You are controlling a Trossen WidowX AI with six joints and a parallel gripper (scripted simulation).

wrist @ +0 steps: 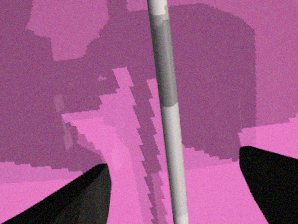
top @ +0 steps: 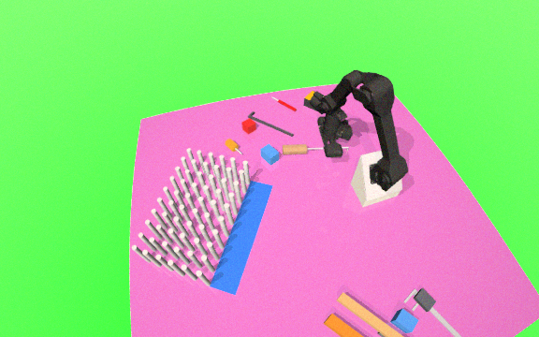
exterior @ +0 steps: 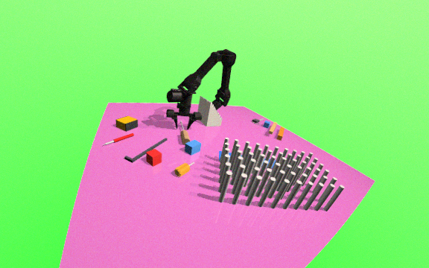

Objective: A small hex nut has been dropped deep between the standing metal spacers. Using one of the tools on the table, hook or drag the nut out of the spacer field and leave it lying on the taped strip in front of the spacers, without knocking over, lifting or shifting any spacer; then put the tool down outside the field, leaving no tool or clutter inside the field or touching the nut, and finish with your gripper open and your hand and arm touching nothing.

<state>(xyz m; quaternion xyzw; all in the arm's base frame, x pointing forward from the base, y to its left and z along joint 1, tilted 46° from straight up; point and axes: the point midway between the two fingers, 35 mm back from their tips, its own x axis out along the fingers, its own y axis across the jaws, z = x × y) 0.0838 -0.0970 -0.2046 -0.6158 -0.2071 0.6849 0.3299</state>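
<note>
Now: the wooden-handled tool 20 mm ahead of my gripper tip and 10 mm above it. From my gripper tip the other things lie so: red cube (260 mm ahead, 190 mm to the right, 20 mm above); orange-handled tool (340 mm ahead, 100 mm to the right, 10 mm above); yellow-black box (60 mm behind, 290 mm to the right, 20 mm above).
</note>
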